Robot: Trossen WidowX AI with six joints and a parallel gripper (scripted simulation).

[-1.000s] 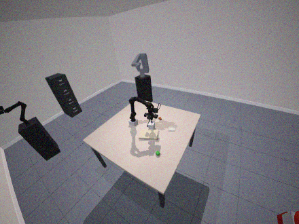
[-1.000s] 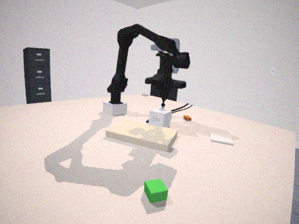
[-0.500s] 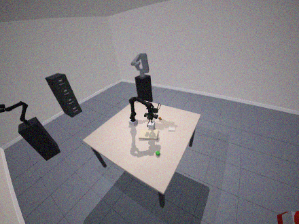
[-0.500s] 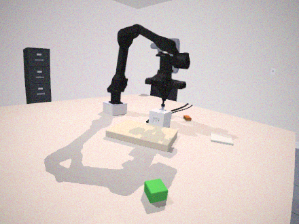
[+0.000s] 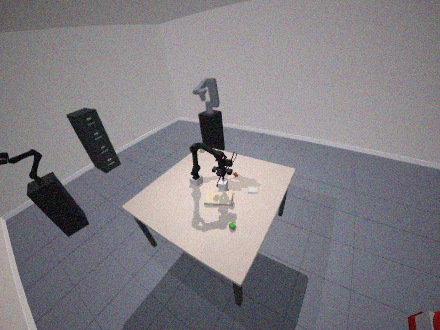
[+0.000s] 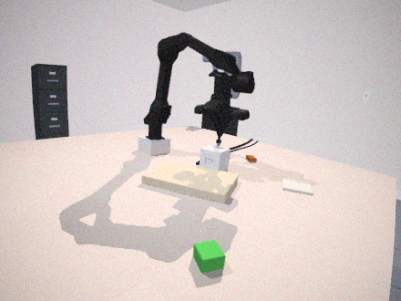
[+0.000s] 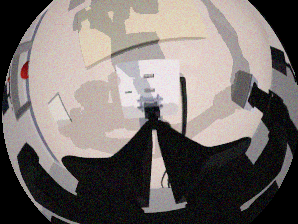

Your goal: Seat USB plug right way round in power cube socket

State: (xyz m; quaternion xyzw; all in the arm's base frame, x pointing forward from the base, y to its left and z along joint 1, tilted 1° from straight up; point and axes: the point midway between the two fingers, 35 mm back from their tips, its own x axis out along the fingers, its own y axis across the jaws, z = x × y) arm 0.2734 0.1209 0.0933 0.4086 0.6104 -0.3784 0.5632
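The dark USB plug is 1 cm below my gripper tip. Also, from my gripper tip: orange piece (2 cm behind, 21 cm to the left, 11 cm below); flat white block (25 cm ahead, 13 cm to the left, 11 cm below); flat tan board (8 cm ahead, 16 cm to the right, 10 cm below).
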